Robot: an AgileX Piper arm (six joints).
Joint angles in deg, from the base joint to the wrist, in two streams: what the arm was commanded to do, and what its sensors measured. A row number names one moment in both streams.
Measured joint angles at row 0: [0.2, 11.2, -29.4, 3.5, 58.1, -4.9]
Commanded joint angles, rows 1 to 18: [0.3, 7.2, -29.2, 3.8, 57.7, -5.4]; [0.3, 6.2, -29.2, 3.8, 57.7, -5.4]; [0.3, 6.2, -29.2, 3.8, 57.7, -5.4]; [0.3, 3.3, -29.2, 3.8, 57.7, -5.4]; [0.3, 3.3, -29.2, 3.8, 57.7, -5.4]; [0.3, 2.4, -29.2, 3.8, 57.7, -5.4]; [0.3, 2.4, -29.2, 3.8, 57.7, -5.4]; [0.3, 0.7, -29.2, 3.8, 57.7, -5.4]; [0.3, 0.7, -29.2, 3.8, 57.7, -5.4]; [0.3, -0.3, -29.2, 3.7, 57.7, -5.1]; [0.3, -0.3, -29.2, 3.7, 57.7, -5.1]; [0.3, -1.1, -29.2, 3.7, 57.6, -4.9]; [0.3, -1.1, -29.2, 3.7, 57.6, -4.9]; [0.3, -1.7, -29.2, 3.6, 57.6, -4.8]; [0.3, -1.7, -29.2, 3.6, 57.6, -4.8]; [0.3, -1.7, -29.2, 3.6, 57.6, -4.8]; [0.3, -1.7, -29.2, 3.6, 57.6, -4.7]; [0.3, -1.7, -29.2, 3.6, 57.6, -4.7]
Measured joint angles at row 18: [0.2, -0.2, -29.4, 3.5, 58.2, -4.9]
